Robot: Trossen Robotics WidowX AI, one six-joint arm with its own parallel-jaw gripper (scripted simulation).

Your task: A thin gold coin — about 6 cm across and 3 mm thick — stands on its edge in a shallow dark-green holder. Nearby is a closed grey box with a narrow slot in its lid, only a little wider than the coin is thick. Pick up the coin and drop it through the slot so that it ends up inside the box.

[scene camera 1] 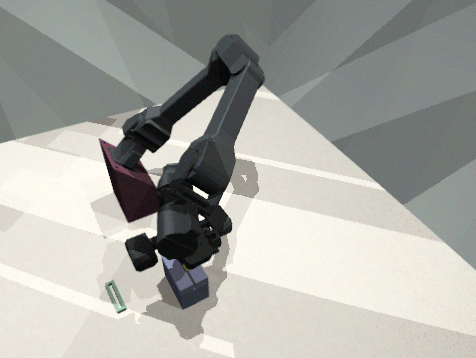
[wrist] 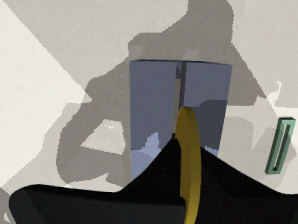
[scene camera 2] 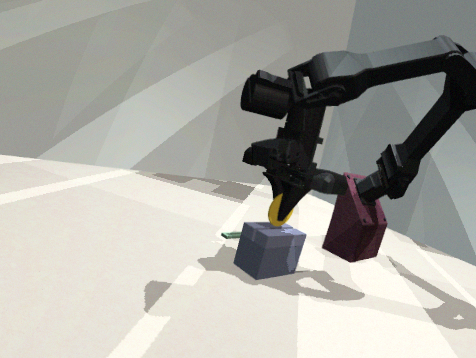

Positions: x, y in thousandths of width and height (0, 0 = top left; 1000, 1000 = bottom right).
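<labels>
I can see my gripper in the wrist view (602, 654). It is visible in scene camera 2 (585, 616) too, and scene camera 1 (386, 733) also shows me the gripper.
</labels>
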